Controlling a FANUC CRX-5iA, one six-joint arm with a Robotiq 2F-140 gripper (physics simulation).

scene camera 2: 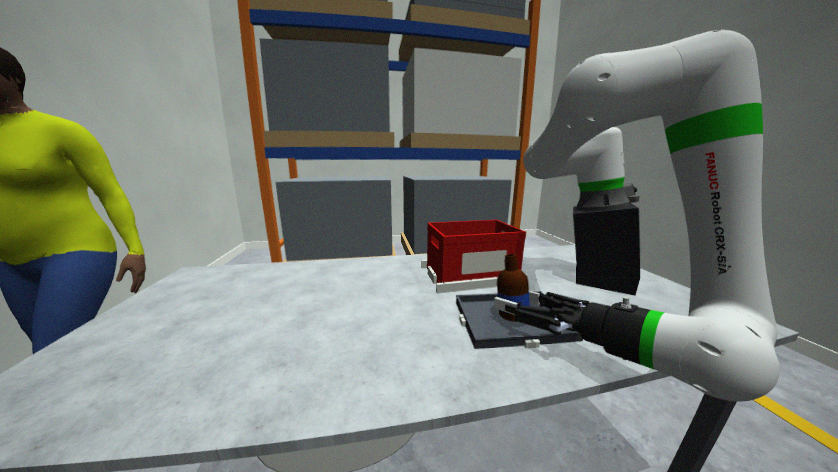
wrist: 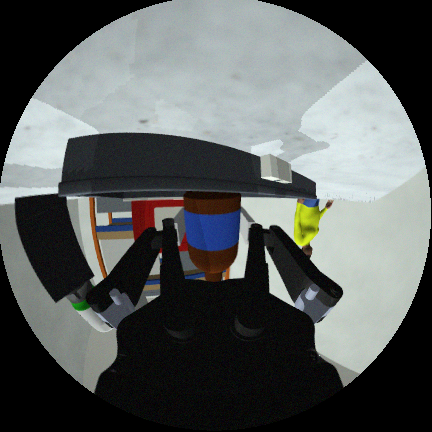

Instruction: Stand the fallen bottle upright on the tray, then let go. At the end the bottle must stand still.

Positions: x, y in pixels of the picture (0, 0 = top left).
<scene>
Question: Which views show the dark tray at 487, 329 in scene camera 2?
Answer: Scene camera 2 and the wrist view: all of them.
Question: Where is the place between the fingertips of my gripper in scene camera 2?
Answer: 506, 297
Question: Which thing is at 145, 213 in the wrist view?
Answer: A red crate.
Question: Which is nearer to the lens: the red crate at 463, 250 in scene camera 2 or the dark tray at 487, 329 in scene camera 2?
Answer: The dark tray.
</scene>
